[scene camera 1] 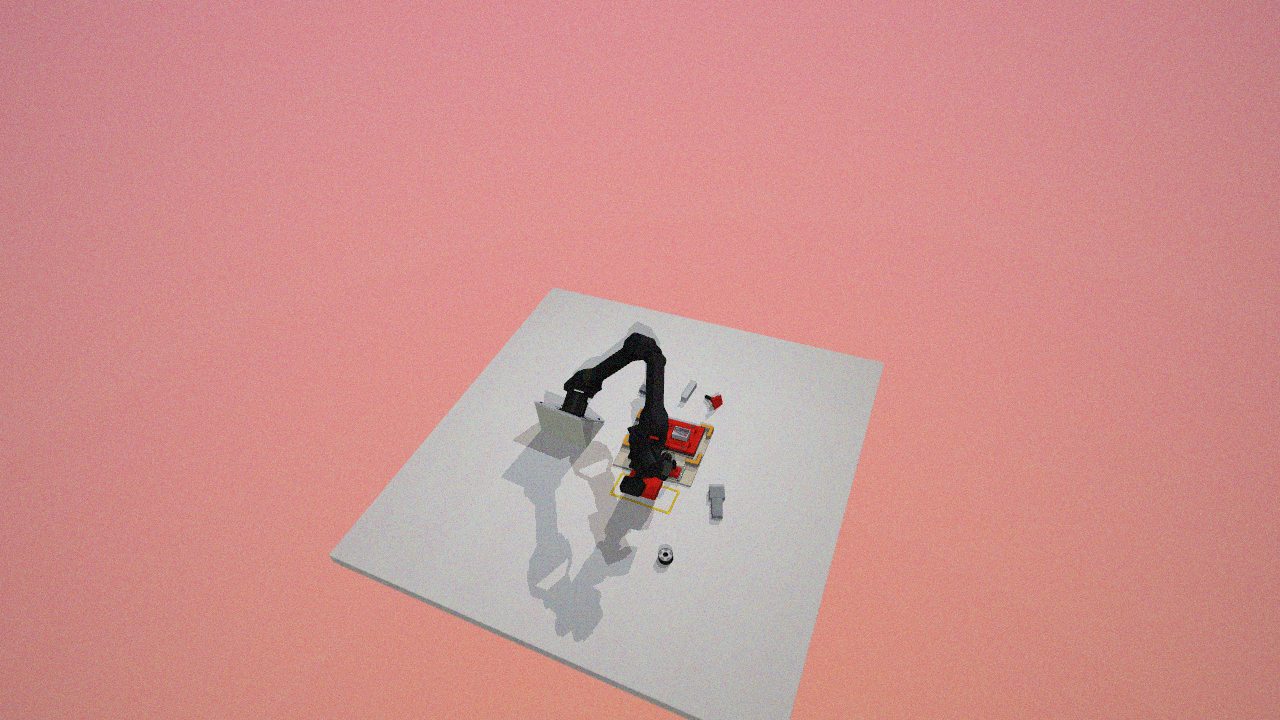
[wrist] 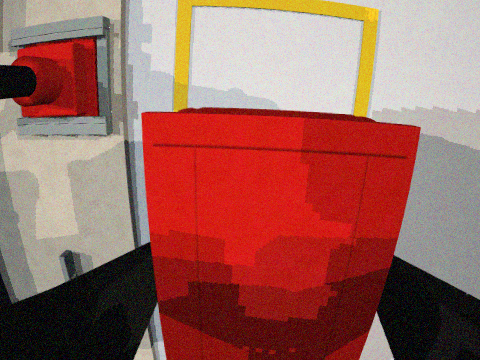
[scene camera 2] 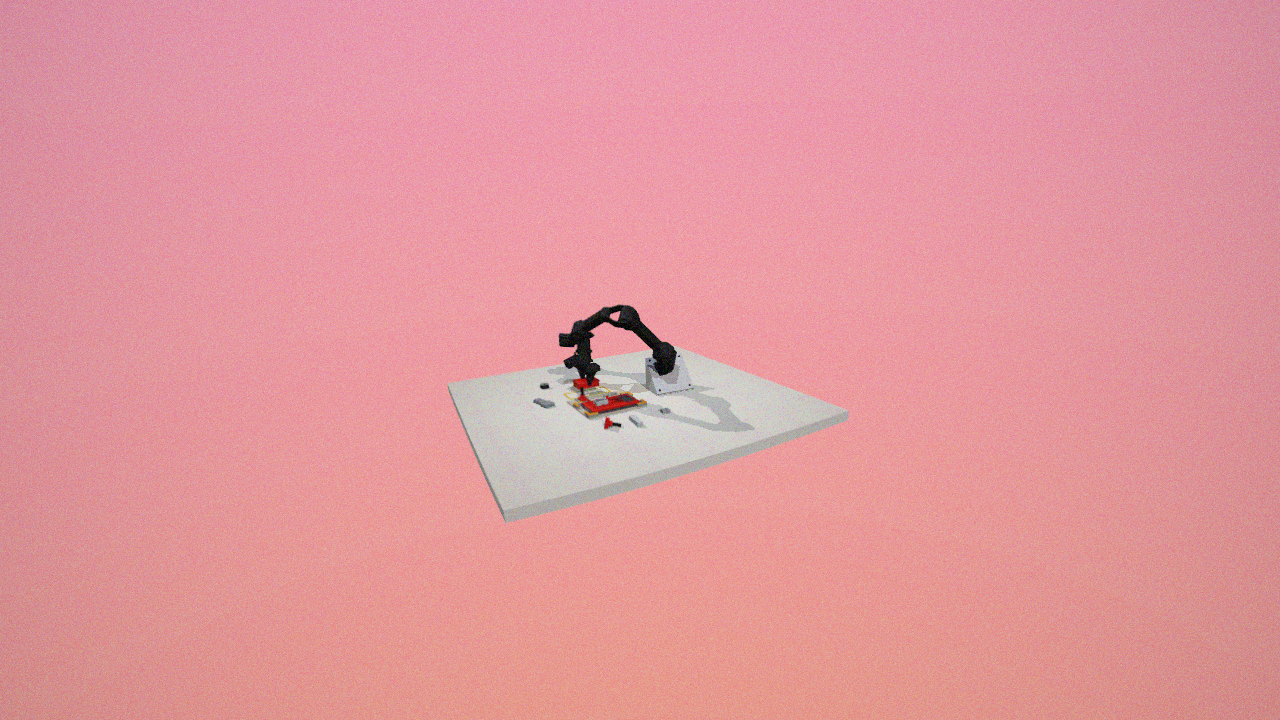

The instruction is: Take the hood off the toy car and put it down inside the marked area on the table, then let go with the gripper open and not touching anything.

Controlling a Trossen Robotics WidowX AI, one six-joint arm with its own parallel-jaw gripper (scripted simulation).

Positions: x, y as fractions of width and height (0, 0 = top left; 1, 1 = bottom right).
Note:
My gripper (scene camera 1: 0.50, 0.67) holds a hood (wrist: 0.56, 0.63).
My gripper also shows in the wrist view (wrist: 0.56, 0.72).

